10 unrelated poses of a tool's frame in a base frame.
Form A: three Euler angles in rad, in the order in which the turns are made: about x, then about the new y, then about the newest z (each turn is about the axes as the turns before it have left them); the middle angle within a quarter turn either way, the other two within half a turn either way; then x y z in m.
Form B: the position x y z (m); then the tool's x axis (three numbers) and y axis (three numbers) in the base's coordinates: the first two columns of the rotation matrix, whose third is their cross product. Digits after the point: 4 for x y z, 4 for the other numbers.
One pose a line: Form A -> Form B
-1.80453 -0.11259 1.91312 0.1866 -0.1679 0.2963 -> 0.1866 -0.1679 0.2963 -0.3336 -0.2549 -0.9076 -0.9360 -0.0252 0.3511
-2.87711 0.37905 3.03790 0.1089 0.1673 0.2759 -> 0.1089 0.1673 0.2759 -0.9240 -0.0037 -0.3823 -0.0962 0.9701 0.2230
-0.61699 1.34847 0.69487 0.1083 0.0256 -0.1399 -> 0.1083 0.0256 -0.1399 0.1694 0.0887 -0.9815 -0.1412 0.9879 0.0649
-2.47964 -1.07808 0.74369 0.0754 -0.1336 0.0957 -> 0.0754 -0.1336 0.0957 0.3481 -0.1355 -0.9276 -0.3202 -0.9472 0.0181
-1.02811 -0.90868 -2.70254 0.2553 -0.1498 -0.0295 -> 0.2553 -0.1498 -0.0295 -0.5565 -0.8308 -0.0047 0.2613 -0.1804 0.9482
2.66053 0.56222 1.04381 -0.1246 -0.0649 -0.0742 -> -0.1246 -0.0649 -0.0742 0.4255 -0.6422 0.6376 -0.7313 -0.6590 -0.1757
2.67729 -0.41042 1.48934 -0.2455 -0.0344 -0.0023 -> -0.2455 -0.0344 -0.0023 0.0746 -0.9057 0.4173 -0.9139 0.1053 0.3920
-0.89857 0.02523 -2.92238 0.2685 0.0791 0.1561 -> 0.2685 0.0791 0.1561 -0.9758 -0.1162 0.1855 0.2174 -0.6121 0.7603
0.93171 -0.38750 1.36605 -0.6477 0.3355 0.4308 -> -0.6477 0.3355 0.4308 0.1882 0.5223 0.8317 -0.9065 0.4182 -0.0575
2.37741 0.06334 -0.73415 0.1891 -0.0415 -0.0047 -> 0.1891 -0.0415 -0.0047 0.7409 0.5162 -0.4296 0.6686 -0.5066 0.5443
